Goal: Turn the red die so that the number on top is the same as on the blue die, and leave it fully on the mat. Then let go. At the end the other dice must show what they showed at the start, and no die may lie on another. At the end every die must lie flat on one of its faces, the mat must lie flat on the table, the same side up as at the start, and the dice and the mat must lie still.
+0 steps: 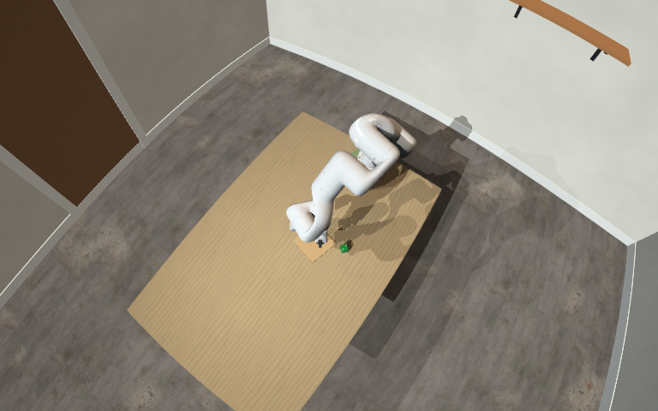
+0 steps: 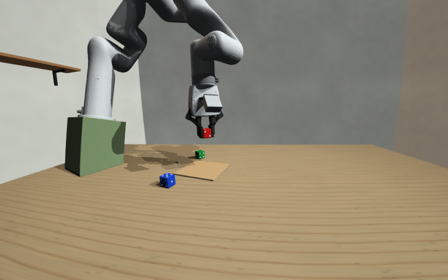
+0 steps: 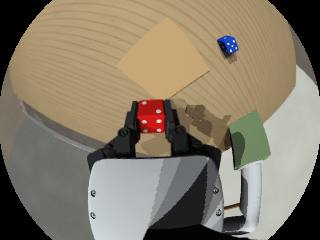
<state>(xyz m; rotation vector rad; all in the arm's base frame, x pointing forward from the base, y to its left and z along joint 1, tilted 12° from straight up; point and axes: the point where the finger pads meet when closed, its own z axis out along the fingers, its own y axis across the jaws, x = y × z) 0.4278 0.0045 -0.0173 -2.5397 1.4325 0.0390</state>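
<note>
The tan mat lies 1 cm behind my hand, 4 cm to the right of it and 12 cm below it. The rest, counted from my hand: blue die 8 cm behind, 16 cm to the right, 11 cm below; then red die 1 cm below; then green die 5 cm behind, 10 cm to the left, 11 cm below.
</note>
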